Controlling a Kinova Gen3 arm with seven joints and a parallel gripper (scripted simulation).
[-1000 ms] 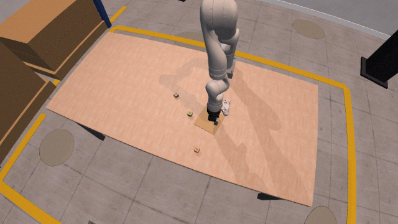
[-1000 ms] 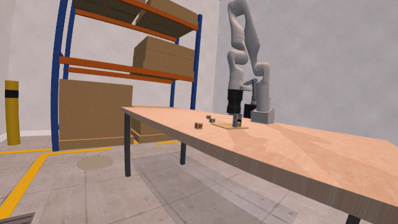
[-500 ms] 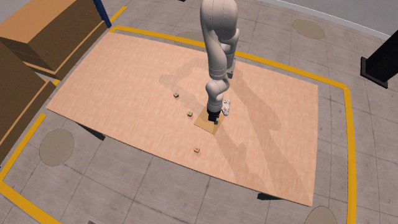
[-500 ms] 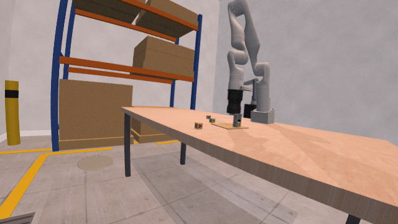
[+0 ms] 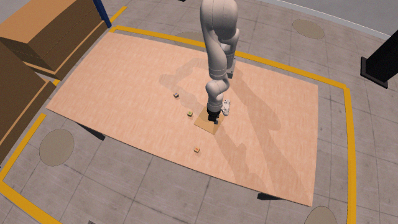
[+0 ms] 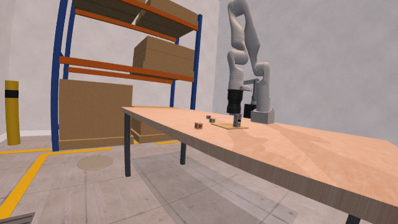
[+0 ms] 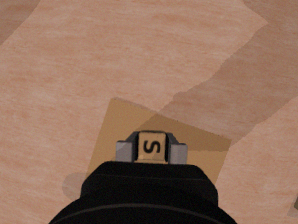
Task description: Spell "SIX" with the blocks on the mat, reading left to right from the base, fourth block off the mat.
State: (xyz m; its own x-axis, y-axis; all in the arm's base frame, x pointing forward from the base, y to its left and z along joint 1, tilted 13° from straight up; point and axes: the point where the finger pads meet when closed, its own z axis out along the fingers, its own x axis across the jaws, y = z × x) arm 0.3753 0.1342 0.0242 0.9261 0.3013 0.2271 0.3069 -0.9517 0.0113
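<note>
My hand is 10 mm short of the tan mat, 40 mm to the left of it and 20 mm above it. Round my hand: block: 210 mm ahead, 10 mm to the right, 10 mm below.
</note>
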